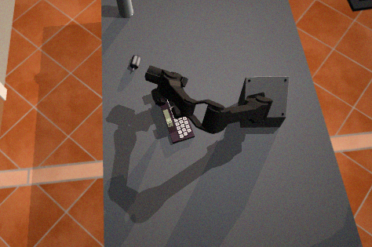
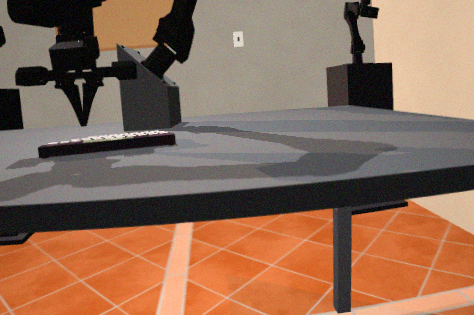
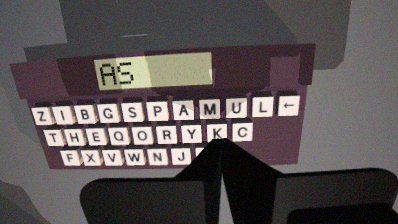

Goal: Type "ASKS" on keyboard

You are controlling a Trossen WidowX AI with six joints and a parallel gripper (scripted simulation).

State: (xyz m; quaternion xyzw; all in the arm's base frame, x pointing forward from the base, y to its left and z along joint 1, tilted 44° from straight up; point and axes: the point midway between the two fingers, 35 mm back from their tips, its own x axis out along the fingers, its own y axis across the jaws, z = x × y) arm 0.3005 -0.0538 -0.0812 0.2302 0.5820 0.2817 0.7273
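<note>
My gripper is now 2 cm short of the left-arrow key, 5 cm to the left of it and 6 cm above it.
</note>
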